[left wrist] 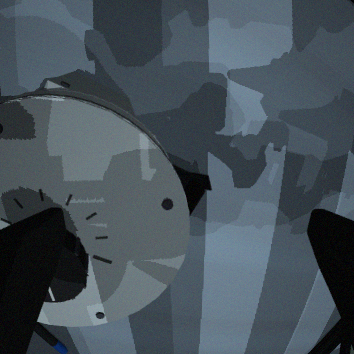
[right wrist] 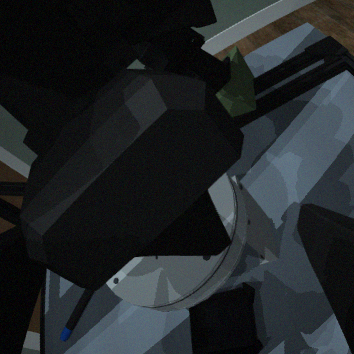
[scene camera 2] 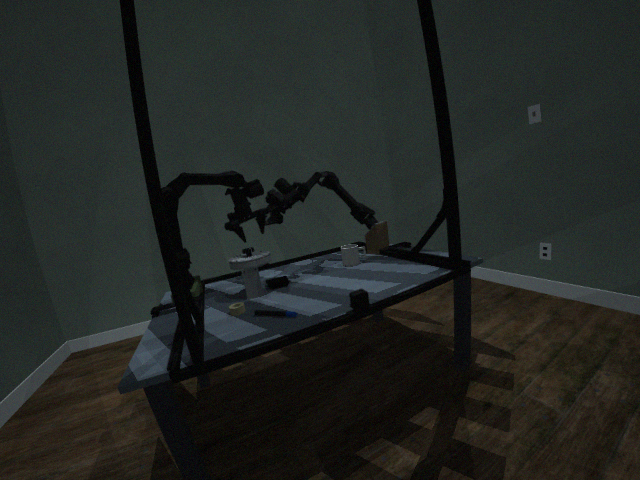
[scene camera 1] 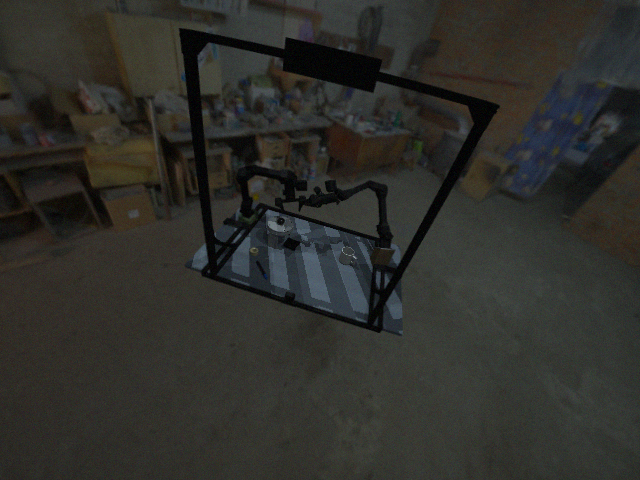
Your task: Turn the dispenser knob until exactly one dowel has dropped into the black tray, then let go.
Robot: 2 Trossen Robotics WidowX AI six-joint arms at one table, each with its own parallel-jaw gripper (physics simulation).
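The white round dispenser stands at the table's back left, with a black knob on top. The small black tray sits right beside its foot; its inside is too dark to show any dowel. My left gripper is open and empty, hanging above the dispenser with one finger over the knob. My right gripper is open and empty, close beside the left one in the air. The left gripper fills much of the right wrist view.
A tape roll and a blue-capped marker lie in front of the dispenser. A white mug and a brown box stand at the right. A black frame surrounds the table.
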